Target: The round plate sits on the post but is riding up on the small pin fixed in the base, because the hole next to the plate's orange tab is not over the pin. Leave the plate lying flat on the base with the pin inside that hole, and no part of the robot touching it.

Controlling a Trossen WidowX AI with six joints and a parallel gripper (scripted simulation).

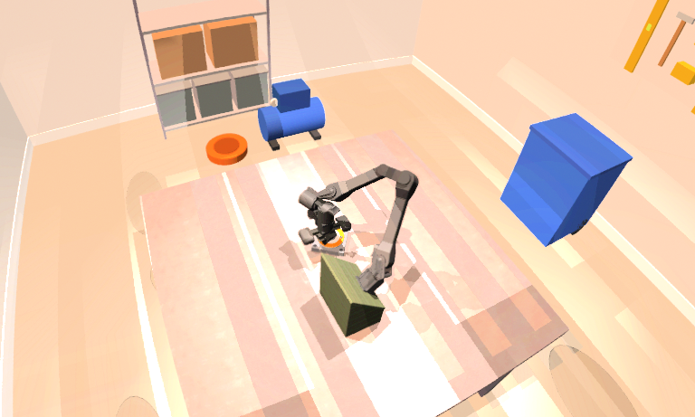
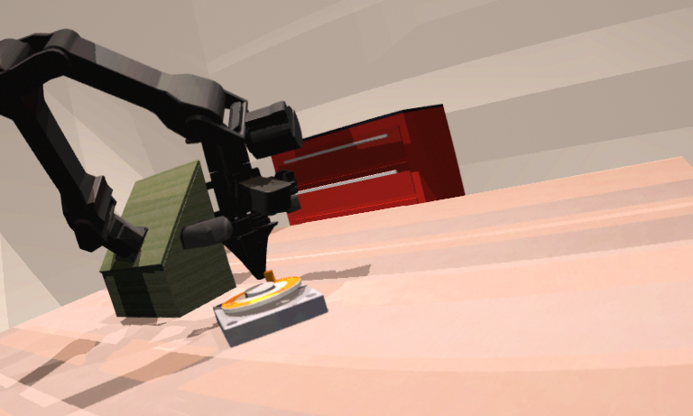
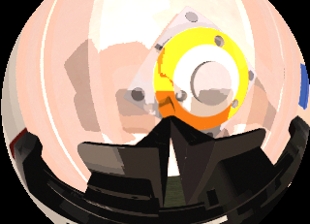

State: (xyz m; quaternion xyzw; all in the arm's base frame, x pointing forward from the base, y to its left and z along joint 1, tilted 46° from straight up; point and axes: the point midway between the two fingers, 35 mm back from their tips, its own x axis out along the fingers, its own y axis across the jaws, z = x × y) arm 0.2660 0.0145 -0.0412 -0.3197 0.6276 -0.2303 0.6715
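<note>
The grey square base lies 40 mm ahead of my gripper tip, 40 mm to the right of it and 20 mm below it.
</note>
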